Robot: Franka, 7 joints.
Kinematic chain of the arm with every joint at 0, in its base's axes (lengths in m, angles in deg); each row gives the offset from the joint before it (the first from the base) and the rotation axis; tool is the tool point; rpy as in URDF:
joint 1: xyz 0 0 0.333 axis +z
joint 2: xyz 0 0 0 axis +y
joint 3: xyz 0 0 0.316 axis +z
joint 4: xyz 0.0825 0 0 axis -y
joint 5: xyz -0.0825 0 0.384 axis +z
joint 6: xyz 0 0 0 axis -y
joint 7: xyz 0.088 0 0 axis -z
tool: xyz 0 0 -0.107 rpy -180 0 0
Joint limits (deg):
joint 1: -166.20..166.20
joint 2: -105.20..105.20
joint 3: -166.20..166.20
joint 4: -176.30..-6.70
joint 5: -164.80..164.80
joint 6: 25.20..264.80
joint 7: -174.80..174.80
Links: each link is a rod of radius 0.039 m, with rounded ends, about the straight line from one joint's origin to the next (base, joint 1, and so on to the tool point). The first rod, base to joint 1, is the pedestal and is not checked.
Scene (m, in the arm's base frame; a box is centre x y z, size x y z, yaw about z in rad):
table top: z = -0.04
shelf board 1: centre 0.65 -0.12 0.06 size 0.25 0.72 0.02 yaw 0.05
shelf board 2: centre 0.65 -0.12 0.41 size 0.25 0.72 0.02 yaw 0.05
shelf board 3: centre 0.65 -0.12 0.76 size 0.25 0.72 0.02 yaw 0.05
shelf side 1: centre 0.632 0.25 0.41 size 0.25 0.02 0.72 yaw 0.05
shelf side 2: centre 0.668 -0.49 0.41 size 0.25 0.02 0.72 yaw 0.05
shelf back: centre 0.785 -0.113 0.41 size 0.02 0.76 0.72 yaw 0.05
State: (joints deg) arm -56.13 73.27 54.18 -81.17 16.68 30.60 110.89
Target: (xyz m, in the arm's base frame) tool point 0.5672 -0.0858 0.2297
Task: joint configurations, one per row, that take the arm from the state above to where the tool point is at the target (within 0.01 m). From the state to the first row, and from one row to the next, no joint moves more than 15 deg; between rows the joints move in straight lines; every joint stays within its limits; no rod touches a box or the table.
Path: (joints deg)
1: -50.57 74.89 55.52 -71.58 18.60 39.24 110.89

